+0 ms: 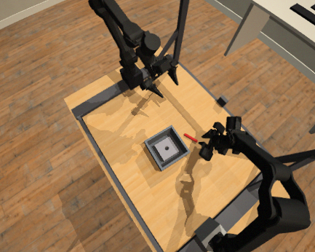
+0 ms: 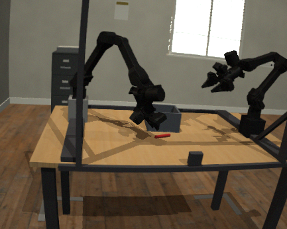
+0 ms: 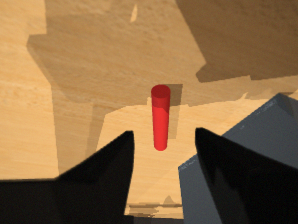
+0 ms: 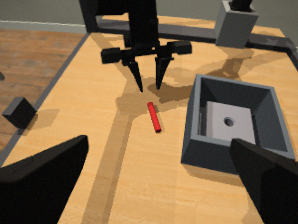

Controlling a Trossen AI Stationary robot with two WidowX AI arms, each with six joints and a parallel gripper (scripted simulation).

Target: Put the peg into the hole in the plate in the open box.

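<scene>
Now: left hand 30 mm short of the red peg, 50 mm to the left of it and 70 mm above it. From my left hand the other things lie so: plate 190 mm ahead, 50 mm to the right, 30 mm below; then grey box 190 mm ahead, 50 mm to the right, 50 mm below.
</scene>
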